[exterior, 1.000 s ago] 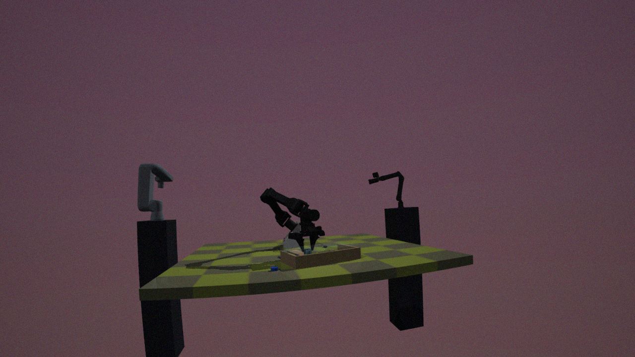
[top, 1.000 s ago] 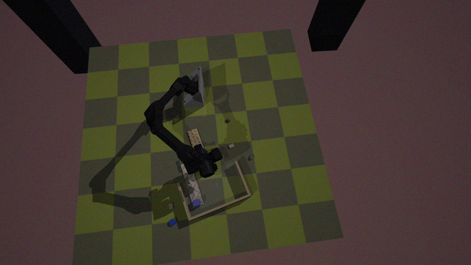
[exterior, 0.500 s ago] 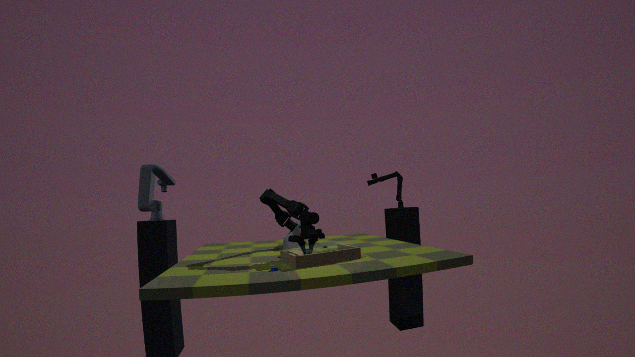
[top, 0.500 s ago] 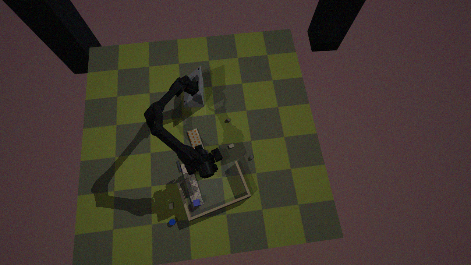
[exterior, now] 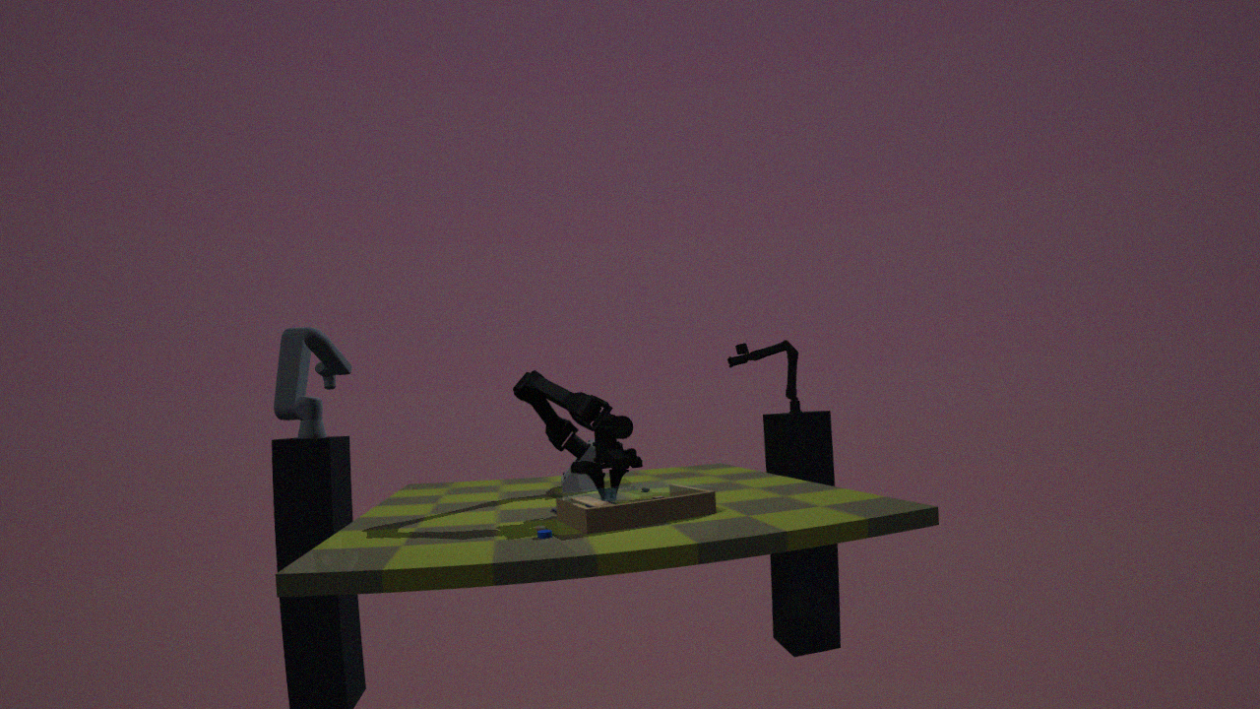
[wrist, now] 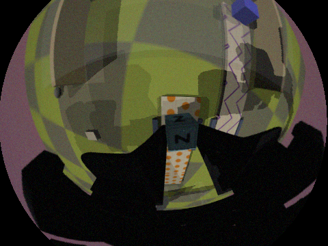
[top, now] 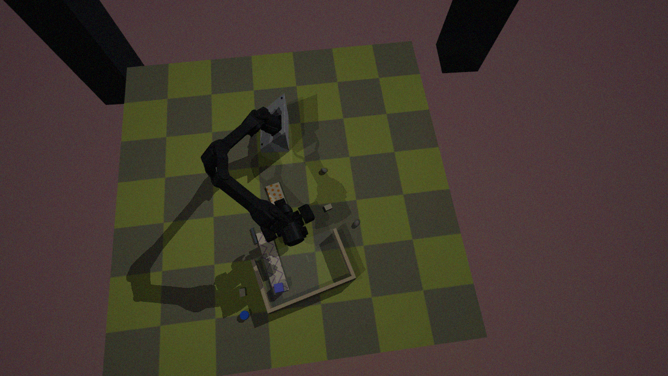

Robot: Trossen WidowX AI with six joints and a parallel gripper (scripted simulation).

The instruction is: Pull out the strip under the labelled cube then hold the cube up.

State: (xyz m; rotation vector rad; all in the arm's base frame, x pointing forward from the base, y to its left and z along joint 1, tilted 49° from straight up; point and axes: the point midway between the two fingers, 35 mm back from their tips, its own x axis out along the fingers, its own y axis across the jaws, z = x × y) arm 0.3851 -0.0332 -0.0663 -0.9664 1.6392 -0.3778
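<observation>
Now: gripper tip 80 mm past the dotted strip, 30 mm to the left of it and 20 mm above it. Also, from my gripper tip: blue disc (290 mm ahead, 170 mm to the right, 20 mm below); labelled cube (10 mm above).
</observation>
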